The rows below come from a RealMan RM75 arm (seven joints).
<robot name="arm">
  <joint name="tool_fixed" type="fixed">
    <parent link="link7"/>
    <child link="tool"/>
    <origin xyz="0 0 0" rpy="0 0 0"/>
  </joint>
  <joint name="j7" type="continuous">
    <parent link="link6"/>
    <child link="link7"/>
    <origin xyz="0 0 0.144" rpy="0 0 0"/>
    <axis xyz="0 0 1"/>
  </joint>
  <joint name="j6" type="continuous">
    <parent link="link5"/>
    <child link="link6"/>
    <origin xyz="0 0 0" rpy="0 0 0"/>
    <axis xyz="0 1 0"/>
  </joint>
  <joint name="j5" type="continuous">
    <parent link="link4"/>
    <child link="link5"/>
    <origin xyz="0 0 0.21" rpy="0 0 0"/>
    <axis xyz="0 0 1"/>
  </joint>
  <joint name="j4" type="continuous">
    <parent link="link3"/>
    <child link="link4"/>
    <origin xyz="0 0 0" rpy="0 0 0"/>
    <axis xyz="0 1 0"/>
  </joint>
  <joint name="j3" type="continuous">
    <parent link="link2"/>
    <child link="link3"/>
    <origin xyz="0 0 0.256" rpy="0 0 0"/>
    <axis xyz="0 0 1"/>
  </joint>
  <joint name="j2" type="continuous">
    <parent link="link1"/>
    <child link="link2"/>
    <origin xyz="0 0 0" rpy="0 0 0"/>
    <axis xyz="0 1 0"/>
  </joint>
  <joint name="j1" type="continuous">
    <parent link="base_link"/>
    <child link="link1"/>
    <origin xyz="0 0 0.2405" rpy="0 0 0"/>
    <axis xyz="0 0 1"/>
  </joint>
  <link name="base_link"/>
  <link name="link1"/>
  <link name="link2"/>
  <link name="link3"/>
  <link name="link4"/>
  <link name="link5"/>
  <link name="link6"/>
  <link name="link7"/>
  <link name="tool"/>
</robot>
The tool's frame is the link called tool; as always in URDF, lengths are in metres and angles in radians. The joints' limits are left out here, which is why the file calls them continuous.
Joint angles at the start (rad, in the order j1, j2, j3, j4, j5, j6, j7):
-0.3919, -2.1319, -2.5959, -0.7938, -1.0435, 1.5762, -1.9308
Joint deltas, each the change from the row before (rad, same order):
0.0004, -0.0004, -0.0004, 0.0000, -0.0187, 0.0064, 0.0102
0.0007, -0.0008, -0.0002, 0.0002, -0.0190, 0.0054, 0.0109
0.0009, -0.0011, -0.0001, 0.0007, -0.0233, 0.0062, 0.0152
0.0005, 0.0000, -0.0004, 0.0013, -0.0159, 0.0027, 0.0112
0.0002, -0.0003, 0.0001, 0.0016, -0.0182, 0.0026, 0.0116
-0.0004, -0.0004, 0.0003, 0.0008, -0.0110, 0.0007, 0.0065
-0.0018, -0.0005, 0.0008, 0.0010, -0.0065, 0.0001, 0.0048
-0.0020, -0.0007, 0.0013, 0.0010, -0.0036, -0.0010, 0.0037
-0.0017, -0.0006, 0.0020, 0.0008, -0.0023, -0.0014, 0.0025
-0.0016, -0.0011, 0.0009, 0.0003, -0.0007, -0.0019, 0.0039
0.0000, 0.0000, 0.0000, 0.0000, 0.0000, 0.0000, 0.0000
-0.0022, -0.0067, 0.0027, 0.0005, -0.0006, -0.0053, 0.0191
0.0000, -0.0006, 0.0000, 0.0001, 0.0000, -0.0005, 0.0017
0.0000, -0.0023, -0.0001, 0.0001, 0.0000, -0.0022, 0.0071
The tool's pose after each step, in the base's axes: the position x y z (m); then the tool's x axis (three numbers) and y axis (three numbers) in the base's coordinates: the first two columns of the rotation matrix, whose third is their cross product. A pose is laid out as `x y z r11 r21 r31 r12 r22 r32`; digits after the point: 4 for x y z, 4 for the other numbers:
-0.3027 0.2970 0.0165 0.3544 0.7393 0.5726 0.8784 -0.4732 0.0673
-0.3005 0.2976 0.0176 0.3577 0.7266 0.5866 0.8710 -0.4861 0.0711
-0.2979 0.2983 0.0189 0.3625 0.7100 0.6038 0.8612 -0.5028 0.0742
-0.2964 0.2990 0.0201 0.3657 0.6978 0.6159 0.8548 -0.5135 0.0742
-0.2946 0.2998 0.0212 0.3684 0.6842 0.6294 0.8478 -0.5251 0.0746
-0.2934 0.3005 0.0218 0.3698 0.6758 0.6376 0.8436 -0.5318 0.0744
-0.2921 0.3013 0.0219 0.3722 0.6702 0.6421 0.8399 -0.5376 0.0742
-0.2911 0.3021 0.0216 0.3749 0.6666 0.6443 0.8372 -0.5419 0.0736
-0.2903 0.3028 0.0212 0.3773 0.6644 0.6452 0.8352 -0.5451 0.0730
-0.2896 0.3033 0.0207 0.3808 0.6617 0.6458 0.8332 -0.5484 0.0707
-0.2896 0.3033 0.0207 0.3808 0.6617 0.6458 0.8332 -0.5484 0.0707
-0.2878 0.3039 0.0178 0.3944 0.6520 0.6475 0.8255 -0.5610 0.0620
-0.2878 0.3039 0.0175 0.3954 0.6512 0.6478 0.8250 -0.5618 0.0612
-0.2875 0.3039 0.0167 0.3995 0.6475 0.6489 0.8230 -0.5652 0.0573

